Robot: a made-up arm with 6 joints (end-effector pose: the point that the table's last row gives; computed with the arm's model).
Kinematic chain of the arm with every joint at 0, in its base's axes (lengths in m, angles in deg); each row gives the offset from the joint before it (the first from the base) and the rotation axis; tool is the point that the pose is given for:
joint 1: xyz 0 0 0.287 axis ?
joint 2: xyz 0 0 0 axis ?
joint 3: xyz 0 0 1.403 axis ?
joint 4: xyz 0 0 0 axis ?
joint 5: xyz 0.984 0 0 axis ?
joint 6: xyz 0 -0.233 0 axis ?
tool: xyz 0 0 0
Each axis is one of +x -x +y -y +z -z.
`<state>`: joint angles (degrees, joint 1 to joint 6).
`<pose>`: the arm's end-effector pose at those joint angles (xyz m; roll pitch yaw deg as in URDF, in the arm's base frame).
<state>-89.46 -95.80 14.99 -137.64 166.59 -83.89</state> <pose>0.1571 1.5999 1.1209 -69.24 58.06 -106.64</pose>
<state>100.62 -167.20 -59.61 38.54 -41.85 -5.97</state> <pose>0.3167 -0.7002 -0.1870 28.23 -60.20 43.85</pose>
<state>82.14 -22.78 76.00 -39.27 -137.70 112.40</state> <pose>0.1038 -0.5672 2.5755 -119.72 40.65 116.30</pose>
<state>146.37 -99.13 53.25 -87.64 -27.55 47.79</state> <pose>1.7948 -1.1823 0.7268 -126.17 -25.34 -64.38</pose>
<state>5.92 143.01 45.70 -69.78 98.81 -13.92</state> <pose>0.5077 -0.0283 -1.7818 7.02 -6.23 -62.96</pose>
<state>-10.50 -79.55 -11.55 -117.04 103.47 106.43</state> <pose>-0.7857 0.2533 1.3761 52.41 22.43 -80.07</pose>
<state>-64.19 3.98 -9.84 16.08 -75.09 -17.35</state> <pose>0.2636 -1.0592 1.5142 -70.68 74.39 -148.21</pose>
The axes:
joint 1: +z
joint 2: +y
joint 3: -y
joint 4: -x
joint 5: -y
joint 6: -x

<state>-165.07 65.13 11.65 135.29 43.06 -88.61</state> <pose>-1.8804 -0.6728 0.1838 28.40 61.16 -80.41</pose>
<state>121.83 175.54 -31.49 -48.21 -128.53 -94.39</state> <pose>0.4950 -0.5030 -0.5098 51.91 -10.44 158.21</pose>
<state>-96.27 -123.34 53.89 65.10 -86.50 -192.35</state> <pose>0.1390 2.1629 -0.6476 -79.08 -25.01 171.16</pose>
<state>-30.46 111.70 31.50 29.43 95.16 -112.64</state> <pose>1.2624 -0.9778 -1.1819 107.70 -13.67 -0.22</pose>
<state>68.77 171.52 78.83 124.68 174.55 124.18</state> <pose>0.0039 0.3762 -2.0926 -94.71 -85.50 164.08</pose>
